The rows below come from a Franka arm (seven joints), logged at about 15 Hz.
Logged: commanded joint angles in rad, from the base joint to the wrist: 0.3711, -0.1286, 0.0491, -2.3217, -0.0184, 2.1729, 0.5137; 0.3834, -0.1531, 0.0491, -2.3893, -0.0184, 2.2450, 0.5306; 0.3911, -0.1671, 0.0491, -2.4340, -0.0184, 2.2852, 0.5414; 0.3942, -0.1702, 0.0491, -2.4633, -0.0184, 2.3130, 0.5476; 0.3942, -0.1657, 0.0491, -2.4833, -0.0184, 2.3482, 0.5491; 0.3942, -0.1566, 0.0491, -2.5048, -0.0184, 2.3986, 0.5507; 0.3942, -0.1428, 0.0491, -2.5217, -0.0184, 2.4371, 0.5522
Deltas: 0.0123, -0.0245, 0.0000, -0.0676, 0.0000, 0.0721, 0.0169; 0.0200, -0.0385, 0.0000, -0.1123, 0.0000, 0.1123, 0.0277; 0.0231, -0.0416, 0.0000, -0.1416, 0.0000, 0.1401, 0.0339; 0.0231, -0.0371, 0.0000, -0.1616, 0.0000, 0.1753, 0.0354; 0.0231, -0.0280, 0.0000, -0.1831, 0.0000, 0.2257, 0.0370; 0.0231, -0.0142, 0.0000, -0.2000, 0.0000, 0.2642, 0.0385
